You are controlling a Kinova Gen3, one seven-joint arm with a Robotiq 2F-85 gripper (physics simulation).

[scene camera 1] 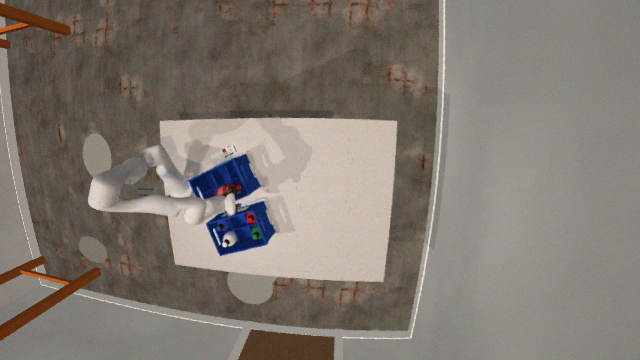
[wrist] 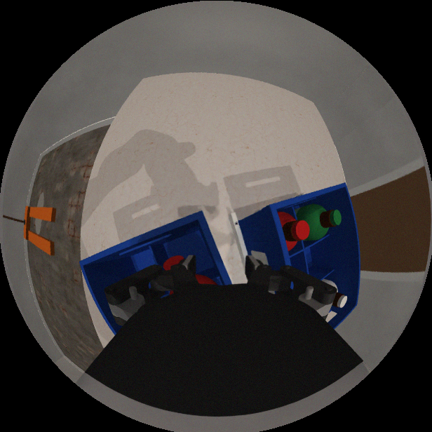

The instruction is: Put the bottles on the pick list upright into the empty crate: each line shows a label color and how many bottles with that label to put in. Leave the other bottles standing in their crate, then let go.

In view: the gripper [wrist: 220,263], a green bottle [wrist: 319,220] and a red bottle [wrist: 294,230].
